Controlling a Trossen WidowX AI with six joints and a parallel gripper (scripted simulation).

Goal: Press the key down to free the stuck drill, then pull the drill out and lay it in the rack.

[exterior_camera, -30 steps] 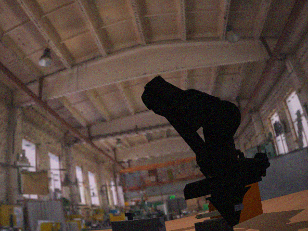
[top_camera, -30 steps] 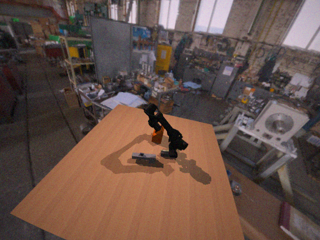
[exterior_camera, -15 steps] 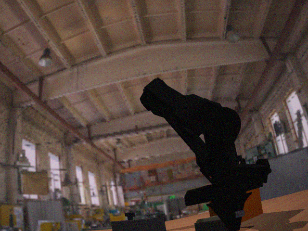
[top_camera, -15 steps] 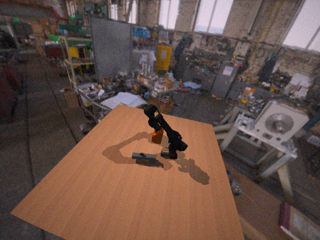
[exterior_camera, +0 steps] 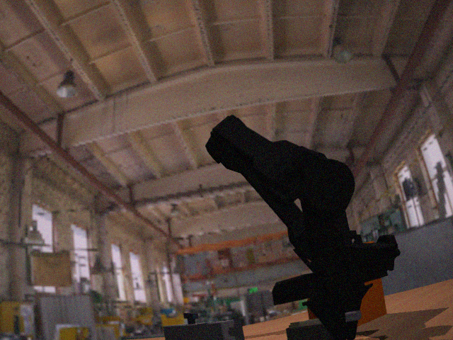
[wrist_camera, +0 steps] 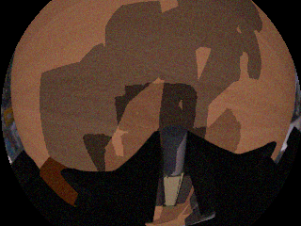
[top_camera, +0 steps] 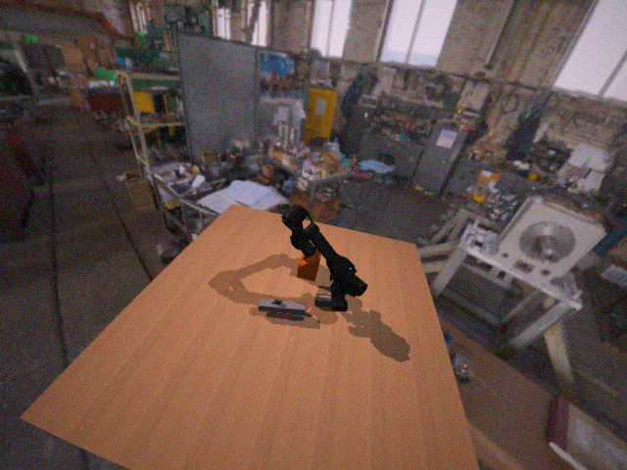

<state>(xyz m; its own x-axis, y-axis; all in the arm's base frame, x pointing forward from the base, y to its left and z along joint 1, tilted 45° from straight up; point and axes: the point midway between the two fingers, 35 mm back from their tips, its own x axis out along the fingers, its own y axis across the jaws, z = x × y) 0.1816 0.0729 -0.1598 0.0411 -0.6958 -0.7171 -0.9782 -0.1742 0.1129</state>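
Right now my gripper tip is 4 cm to the left of the drill, 3 cm below it and 1 cm short of it. Also, from my gripper tip: grey fixture block (20 cm to the right, 12 cm ahead, 3 cm above); dark grey rack (5 cm to the right, 1 cm ahead, 1 cm above); small dark key (22 cm to the right, 12 cm ahead, 4 cm above).
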